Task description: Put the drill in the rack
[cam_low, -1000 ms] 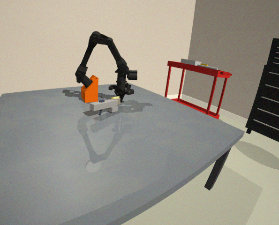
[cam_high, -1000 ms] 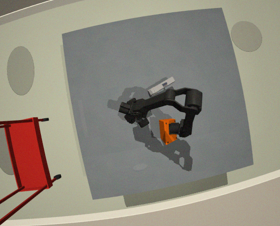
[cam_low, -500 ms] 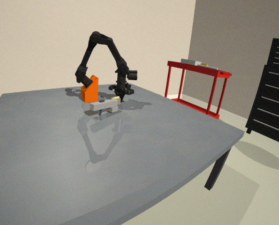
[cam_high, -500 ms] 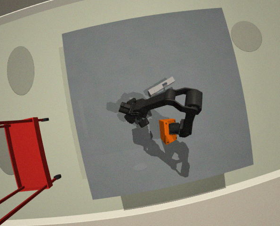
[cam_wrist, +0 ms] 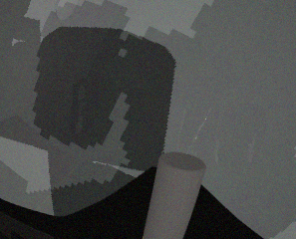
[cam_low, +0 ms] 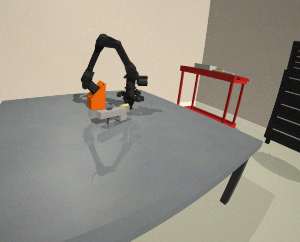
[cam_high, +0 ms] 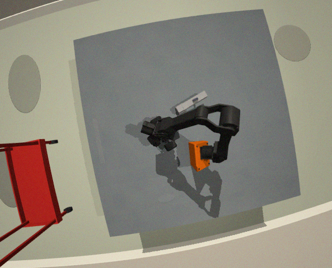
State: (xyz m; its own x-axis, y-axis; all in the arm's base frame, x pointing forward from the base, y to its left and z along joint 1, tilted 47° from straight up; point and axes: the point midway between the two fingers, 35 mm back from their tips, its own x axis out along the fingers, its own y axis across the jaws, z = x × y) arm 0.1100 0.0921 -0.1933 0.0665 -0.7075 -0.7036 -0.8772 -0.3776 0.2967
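My gripper tip is now 40 mm below the drill, 30 mm to the left of it and 20 mm short of it. The rest, counted from my gripper tip: light grey block 170 mm ahead, 160 mm to the right, 40 mm above; then dark key 180 mm to the right, 180 mm ahead, 40 mm above; then beige rack 50 mm to the right, 20 mm ahead, 10 mm above.
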